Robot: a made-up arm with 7 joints.
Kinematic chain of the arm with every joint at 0, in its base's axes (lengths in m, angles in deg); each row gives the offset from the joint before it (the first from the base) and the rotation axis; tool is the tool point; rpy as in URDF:
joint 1: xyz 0.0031 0.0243 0.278 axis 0 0.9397 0.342
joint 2: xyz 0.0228 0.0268 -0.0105 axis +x
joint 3: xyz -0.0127 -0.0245 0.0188 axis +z
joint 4: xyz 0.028 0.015 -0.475 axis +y
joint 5: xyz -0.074 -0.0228 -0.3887 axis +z
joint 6: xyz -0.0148 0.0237 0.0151 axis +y
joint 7: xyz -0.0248 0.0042 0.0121 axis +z
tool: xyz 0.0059 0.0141 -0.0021 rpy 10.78 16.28 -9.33
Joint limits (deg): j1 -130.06..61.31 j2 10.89..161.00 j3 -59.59..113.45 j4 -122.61..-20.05 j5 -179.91..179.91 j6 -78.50..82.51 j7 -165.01..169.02
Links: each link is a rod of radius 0.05 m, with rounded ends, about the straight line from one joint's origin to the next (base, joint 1, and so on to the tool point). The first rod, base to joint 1, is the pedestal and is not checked.
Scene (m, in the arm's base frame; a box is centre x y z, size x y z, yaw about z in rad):
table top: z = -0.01
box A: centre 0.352 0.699 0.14 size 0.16 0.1 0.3 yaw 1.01
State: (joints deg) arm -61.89 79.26 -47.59 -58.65 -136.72 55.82 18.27
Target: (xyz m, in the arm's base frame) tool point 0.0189 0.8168 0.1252
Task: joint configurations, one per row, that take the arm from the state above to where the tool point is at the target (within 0.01 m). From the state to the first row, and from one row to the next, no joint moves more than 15 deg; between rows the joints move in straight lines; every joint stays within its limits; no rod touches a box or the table.
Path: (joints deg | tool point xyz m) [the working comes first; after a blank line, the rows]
Joints at the target: 12.81 99.39 -59.59 -43.91 -143.06 59.38 20.69
Straight joint move there: touches box A.

1: -54.82 92.34 -48.37 -56.43 -140.65 58.97 16.24 | 0.5037 0.6157 0.3619
2: -47.75 105.42 -49.14 -54.21 -144.57 62.11 14.21 | 0.3716 0.7039 0.4205
3: -40.68 118.50 -49.92 -51.98 -148.50 65.26 12.18 | 0.2395 0.7425 0.5111
4: -27.31 113.72 -52.34 -49.96 -147.14 63.79 14.31 | 0.2413 0.7733 0.4023
5: -13.94 108.94 -54.76 -47.95 -145.78 62.32 16.43 | 0.2031 0.7986 0.2937
6: -0.57 104.16 -57.17 -45.93 -144.42 60.85 18.56 | 0.1269 0.8144 0.1977
7: 12.81 99.39 -59.59 -43.91 -143.06 59.38 20.69 | 0.0189 0.8168 0.1252

